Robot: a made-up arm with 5 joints.
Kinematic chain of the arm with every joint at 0, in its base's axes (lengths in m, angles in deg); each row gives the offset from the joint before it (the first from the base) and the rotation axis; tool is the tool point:
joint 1: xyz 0 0 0.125 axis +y
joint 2: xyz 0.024 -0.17 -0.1 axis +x
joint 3: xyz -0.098 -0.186 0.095 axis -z
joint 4: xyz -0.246 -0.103 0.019 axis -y
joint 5: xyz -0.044 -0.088 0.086 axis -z
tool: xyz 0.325 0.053 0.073
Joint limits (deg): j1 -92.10..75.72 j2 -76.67..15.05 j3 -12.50..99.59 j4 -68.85..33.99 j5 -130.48..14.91
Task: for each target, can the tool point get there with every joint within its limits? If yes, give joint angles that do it. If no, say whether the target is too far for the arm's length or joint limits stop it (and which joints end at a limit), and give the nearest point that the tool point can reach.
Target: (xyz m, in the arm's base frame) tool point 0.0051 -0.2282 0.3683
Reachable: yes | joints 40.27 -10.99 4.68 -0.16 -42.35
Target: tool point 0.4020 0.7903 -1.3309
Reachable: no: too far | nearest point 0.0935 0.1161 -0.4312 | short by 1.166 m
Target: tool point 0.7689 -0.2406 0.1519
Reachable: no: joint limits stop it (at a limit: joint 1, joint 3, joint 5) | nearest point 0.4182 -0.2154 0.2948 | short by 0.380 m
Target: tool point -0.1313 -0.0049 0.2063
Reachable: yes | joints -42.32 -19.15 65.52 -32.80 -86.35
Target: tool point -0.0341 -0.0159 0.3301
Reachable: yes | joints 57.98 -52.13 5.61 -28.95 -65.33
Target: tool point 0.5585 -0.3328 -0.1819
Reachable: no: joint limits stop it (at a limit: joint 1, joint 2, joint 4, joint 5) | nearest point 0.2675 -0.3957 -0.1506 | short by 0.299 m
